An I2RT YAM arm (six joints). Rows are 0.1 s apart.
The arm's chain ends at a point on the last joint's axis. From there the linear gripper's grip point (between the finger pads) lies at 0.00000 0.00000 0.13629 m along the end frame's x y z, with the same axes.
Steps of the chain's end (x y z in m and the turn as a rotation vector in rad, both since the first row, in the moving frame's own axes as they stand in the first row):
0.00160 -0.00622 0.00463 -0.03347 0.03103 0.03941
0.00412 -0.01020 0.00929 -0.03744 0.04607 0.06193
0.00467 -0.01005 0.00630 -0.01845 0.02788 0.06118
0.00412 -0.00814 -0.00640 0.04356 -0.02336 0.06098
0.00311 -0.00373 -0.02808 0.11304 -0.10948 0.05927
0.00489 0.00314 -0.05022 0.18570 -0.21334 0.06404
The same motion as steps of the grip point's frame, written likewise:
0.00574 -0.00158 0.00449 -0.03347 0.03103 0.03941
0.01023 -0.00491 0.00905 -0.03744 0.04607 0.06193
0.00839 -0.00742 0.00622 -0.01845 0.02788 0.06118
0.00112 -0.01417 -0.00657 0.04356 -0.02336 0.06098
-0.01129 -0.01950 -0.02976 0.11304 -0.10948 0.05927
-0.02298 -0.02274 -0.05563 0.18570 -0.21334 0.06404

